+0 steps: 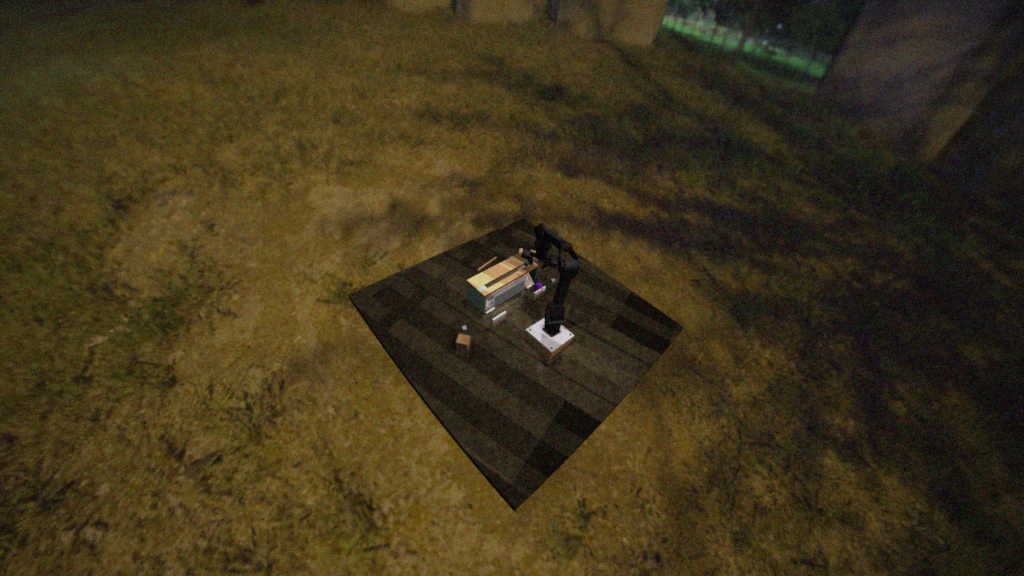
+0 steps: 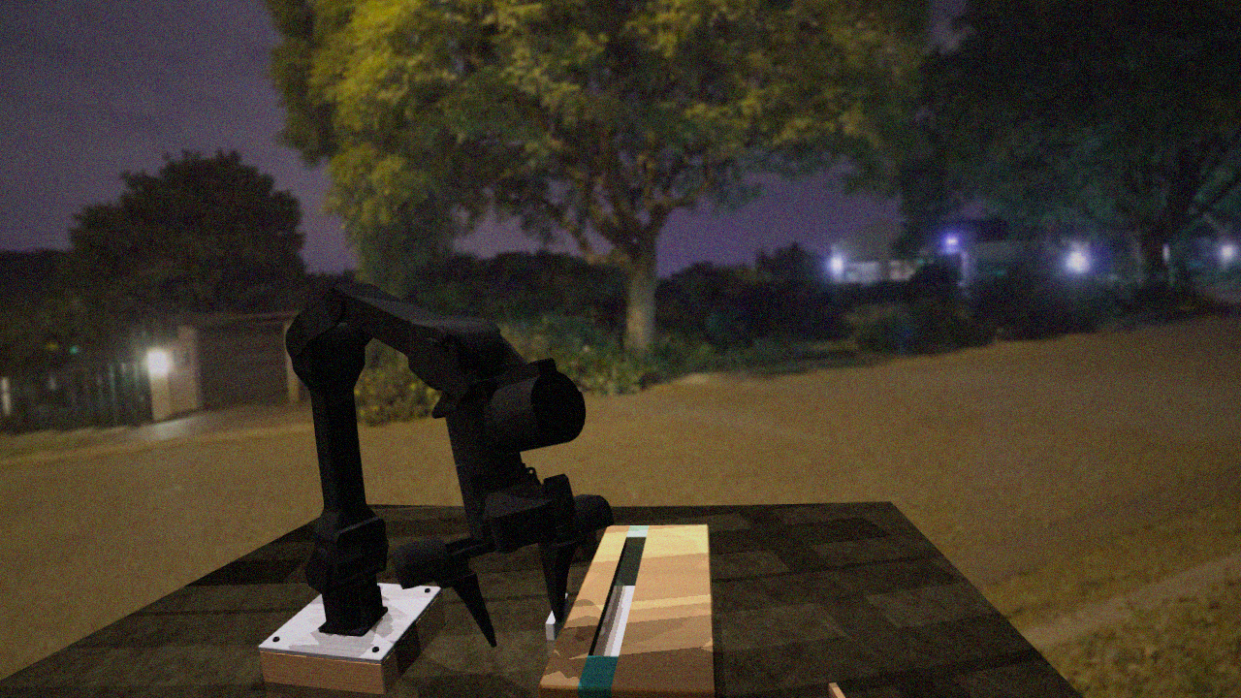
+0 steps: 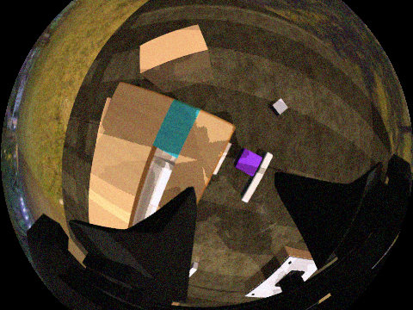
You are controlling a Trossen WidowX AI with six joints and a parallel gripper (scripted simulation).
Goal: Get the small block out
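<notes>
The purple block is 14 cm below my gripper tip, 2 cm to the right of it and 2 cm behind it. Round my gripper tip: tan block (54 cm to the left, 13 cm below, 9 cm behind); then box (15 cm to the left, 9 cm below, 5 cm ahead).
</notes>
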